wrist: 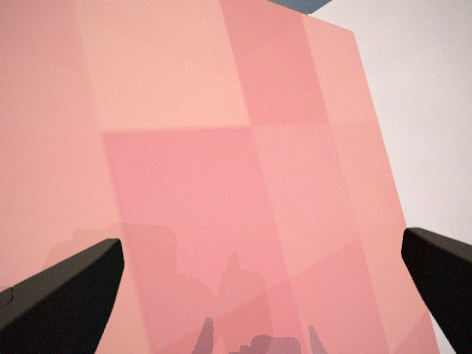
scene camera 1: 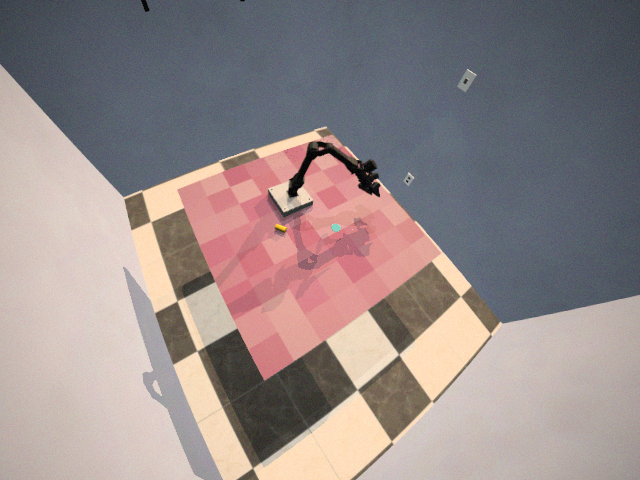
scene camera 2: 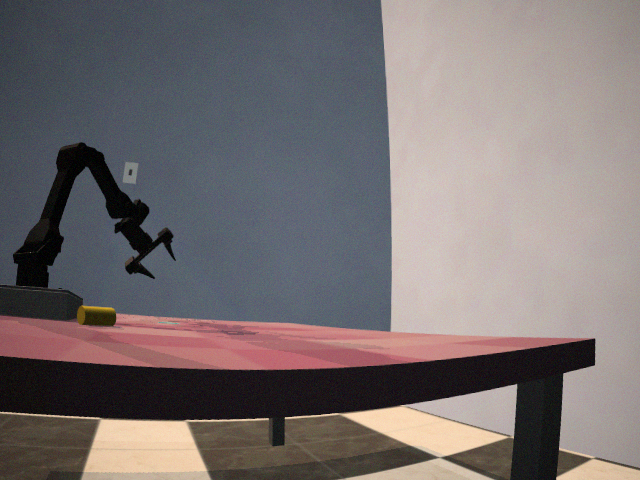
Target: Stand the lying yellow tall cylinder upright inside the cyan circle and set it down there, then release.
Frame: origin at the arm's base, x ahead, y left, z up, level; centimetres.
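Where they show: gripper, between the fingertips: (wrist: 262, 246) (scene camera 1: 375, 195) (scene camera 2: 164, 269); arm's base, origin of its link: (scene camera 1: 292, 193) (scene camera 2: 30, 291).
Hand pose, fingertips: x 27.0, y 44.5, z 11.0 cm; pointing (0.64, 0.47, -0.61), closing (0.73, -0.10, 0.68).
Things, the pixels of their top centre, and the offset from my fingertips. "pt": a spot on its surface instead. Level surfaces: height alone.
- yellow cylinder, centre of its top: (scene camera 2: 97, 307) (scene camera 1: 280, 227) dy -60.1, dx -6.6, dz -12.8 cm
- flat cyan circle, a spot on its surface: (scene camera 2: 169, 322) pt dy -30.2, dx +4.7, dz -15.7 cm
- pink patchwork table, height of its surface: dz -16.0 cm
The yellow cylinder (scene camera 1: 280, 227) (scene camera 2: 96, 315) lies on its side on the table, close to the robot's base. The flat cyan circle (scene camera 1: 336, 227) (scene camera 2: 169, 322) is on the table top, to the right of the cylinder and apart from it. My gripper (scene camera 1: 375, 192) (scene camera 2: 165, 269) (wrist: 262, 246) is open and empty, with its fingers wide apart, and hangs high above the table, tilted downward. The cylinder and the circle do not show in the wrist view.
The arm's base plate (scene camera 1: 282, 205) (scene camera 2: 41, 302) stands on the pink patchwork table (scene camera 1: 273, 356) (scene camera 2: 310, 356) (wrist: 175, 190), beside the cylinder. The arm's shadow falls across the table near the cyan circle. A blue wall (scene camera 1: 206, 77) (scene camera 2: 258, 155) stands beyond the table.
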